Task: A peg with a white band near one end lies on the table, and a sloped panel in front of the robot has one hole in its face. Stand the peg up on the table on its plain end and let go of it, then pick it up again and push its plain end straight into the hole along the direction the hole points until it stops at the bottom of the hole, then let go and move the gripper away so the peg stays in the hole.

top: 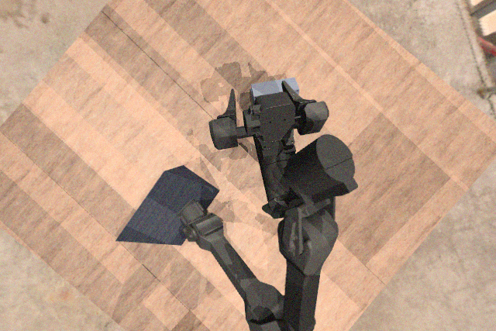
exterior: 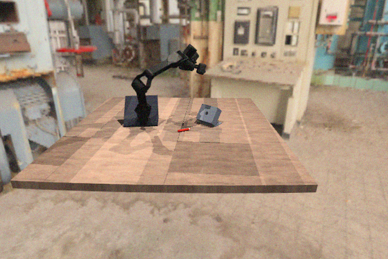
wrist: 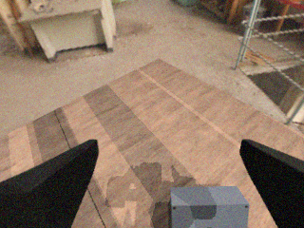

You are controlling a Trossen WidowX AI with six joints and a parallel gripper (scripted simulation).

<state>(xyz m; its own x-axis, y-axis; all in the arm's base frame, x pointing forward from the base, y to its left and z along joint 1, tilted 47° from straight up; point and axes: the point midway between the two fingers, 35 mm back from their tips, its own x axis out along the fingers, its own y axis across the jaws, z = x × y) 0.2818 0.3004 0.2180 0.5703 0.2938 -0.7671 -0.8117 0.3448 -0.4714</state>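
The red peg is 70 mm behind my gripper tip, 150 mm to the right of it and 340 mm below it. Round my gripper tip: sloped grey-blue panel: 70 mm ahead, 30 mm to the right, 280 mm below.
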